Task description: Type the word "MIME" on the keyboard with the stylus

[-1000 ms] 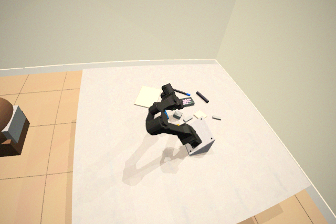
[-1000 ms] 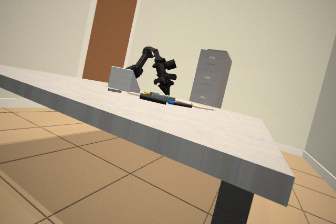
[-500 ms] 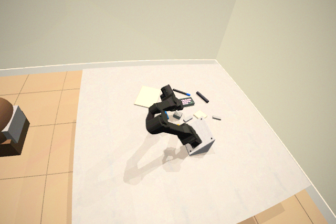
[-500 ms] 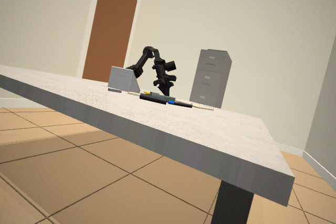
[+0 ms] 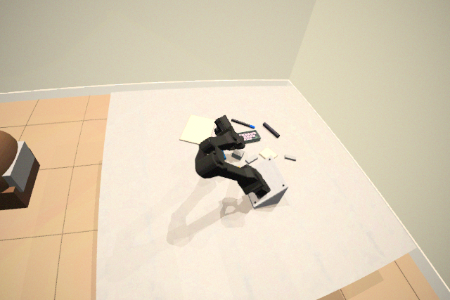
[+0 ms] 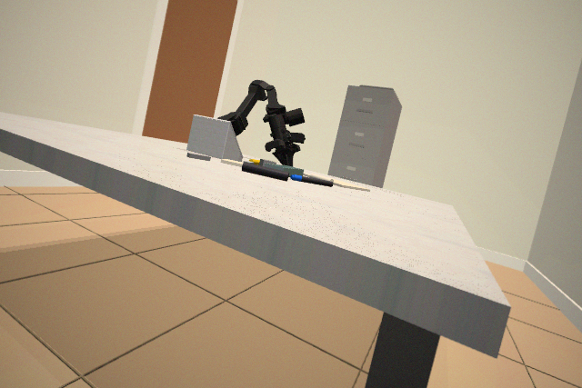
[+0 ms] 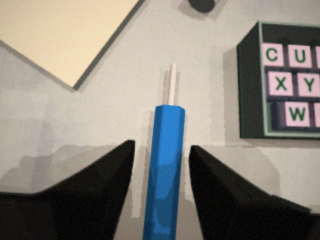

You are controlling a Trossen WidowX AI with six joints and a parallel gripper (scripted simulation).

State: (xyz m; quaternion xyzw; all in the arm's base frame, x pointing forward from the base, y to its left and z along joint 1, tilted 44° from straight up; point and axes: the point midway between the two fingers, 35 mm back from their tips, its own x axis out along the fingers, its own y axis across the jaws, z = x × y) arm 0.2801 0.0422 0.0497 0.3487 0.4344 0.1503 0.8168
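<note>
The blue-capped pen is 220 mm to the right of my gripper tip and 130 mm ahead of it. From my gripper tip the other things lie so: blue stylus: 10 mm ahead; then yellow pencil: 140 mm behind, 30 mm to the left; then tan sheet: 160 mm ahead, 60 mm to the left, 10 mm below.
</note>
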